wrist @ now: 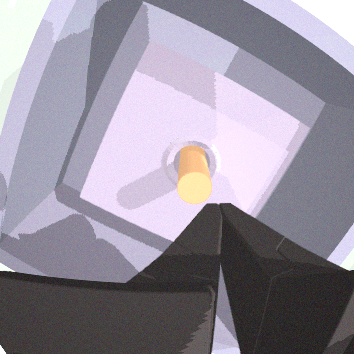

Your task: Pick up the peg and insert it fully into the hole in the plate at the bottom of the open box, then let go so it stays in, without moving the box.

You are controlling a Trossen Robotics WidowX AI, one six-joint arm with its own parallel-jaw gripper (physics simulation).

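Places are measured from the arm's base along level axes (x ahead, y up, z right), in metres.
Pixels of known places: gripper, fingertip midpoint: (217, 215).
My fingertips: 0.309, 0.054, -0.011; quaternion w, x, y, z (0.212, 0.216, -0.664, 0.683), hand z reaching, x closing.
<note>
For each thing: its middle in the pictures, then the offset to it from my fingertips, as dx, dy, dz. "*": a spot on its surface instead.
- orange peg at the middle of its body: (192, 159) +0.008, -0.059, -0.002
- pale plate at the middle of its body: (190, 150) +0.009, -0.073, -0.001
- open box at a spot on its surface: (300, 175) * -0.059, -0.077, +0.025
- hole's ring at a spot on its surface: (167, 162) * +0.019, -0.047, -0.007
The orange peg (194, 176) stands in the hole of the plate, its lower end inside the round ring and its flat pale top facing the camera. How deep it sits cannot be told. The pale plate (135, 120) lies at the bottom of the open box (300, 175). The hole's ring (167, 162) shows around the peg's base. My gripper (217, 215) is shut and empty, its fingertips together just below the peg's top in the wrist view, apart from it.
The box's grey-lilac walls surround the plate on all sides and slope outward toward the rim. The dark fingers cover part of the near wall. Shadows fall on the plate left of the peg and on the lower left wall.
</note>
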